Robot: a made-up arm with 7 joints.
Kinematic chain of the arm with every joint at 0, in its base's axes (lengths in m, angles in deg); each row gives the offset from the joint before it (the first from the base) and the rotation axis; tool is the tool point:
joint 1: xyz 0 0 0.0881 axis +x
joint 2: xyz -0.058 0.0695 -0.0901 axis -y
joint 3: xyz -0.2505 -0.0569 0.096 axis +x
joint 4: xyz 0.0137 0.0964 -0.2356 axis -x
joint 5: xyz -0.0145 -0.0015 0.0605 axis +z
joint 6: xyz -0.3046 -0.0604 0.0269 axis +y
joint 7: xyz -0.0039 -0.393 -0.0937 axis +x
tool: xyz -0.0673 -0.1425 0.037
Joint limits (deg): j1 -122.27..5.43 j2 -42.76..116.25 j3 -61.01..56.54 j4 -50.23..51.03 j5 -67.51..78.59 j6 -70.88..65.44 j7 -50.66..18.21
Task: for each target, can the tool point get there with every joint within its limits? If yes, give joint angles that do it. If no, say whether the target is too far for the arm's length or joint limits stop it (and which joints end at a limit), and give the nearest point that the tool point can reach.
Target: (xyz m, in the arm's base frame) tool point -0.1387 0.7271 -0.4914
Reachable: no: joint limits stop it (at a limit: joint 1, joint 3, joint 4, joint 7) | nearest point -0.1427 0.5514 -0.5358 | short by 0.181 m
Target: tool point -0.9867 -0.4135 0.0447
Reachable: yes | joints -112.51 15.89 46.03 -20.55 -54.18 18.85 6.37
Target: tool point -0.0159 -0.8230 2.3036
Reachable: no: too far | nearest point -0.0388 -0.4423 1.0826 | short by 1.279 m
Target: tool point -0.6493 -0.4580 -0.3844
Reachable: yes | joints -20.87 63.52 -46.39 7.66 -11.45 3.08 -41.71
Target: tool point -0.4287 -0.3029 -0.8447
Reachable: yes | joints -13.46 65.27 -17.99 10.08 -43.60 32.98 9.96
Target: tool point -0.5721 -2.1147 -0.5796
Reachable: no: too far | nearest point -0.3066 -1.0704 -0.2499 | short by 1.127 m
